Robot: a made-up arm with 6 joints. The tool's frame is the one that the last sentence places.
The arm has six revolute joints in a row. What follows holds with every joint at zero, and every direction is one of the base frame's. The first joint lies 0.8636 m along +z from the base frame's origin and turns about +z. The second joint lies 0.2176 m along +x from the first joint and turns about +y. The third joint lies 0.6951 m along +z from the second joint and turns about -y. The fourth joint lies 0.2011 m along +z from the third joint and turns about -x. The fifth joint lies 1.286 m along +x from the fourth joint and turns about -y. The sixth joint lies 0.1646 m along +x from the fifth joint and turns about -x. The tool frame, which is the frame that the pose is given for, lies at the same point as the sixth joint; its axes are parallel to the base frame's.
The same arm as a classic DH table. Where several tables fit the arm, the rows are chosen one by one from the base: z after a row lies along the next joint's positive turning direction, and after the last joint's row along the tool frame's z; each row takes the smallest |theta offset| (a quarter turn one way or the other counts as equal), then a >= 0, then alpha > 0; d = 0 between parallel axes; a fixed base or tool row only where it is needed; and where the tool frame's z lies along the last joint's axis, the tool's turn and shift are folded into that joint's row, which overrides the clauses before.
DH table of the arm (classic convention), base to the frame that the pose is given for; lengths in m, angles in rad. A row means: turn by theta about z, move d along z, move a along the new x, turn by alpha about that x. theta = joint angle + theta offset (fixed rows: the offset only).
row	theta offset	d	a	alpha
joint 1	0.0000	0.8636	0.2176	-1.5708
joint 2	-1.5708	0.0000	0.6951	3.1416
joint 3	0.0000	0.0000	0.2011	-1.5708
joint 4	0.0000	-1.2860	0.0000	1.5708
joint 5	0.0000	0.0000	0.0000	-1.5708
joint 6	1.5708	-0.1646	0.0000	1.5708
tool (fixed)	-1.5708	0.0000	0.0000	0.0000

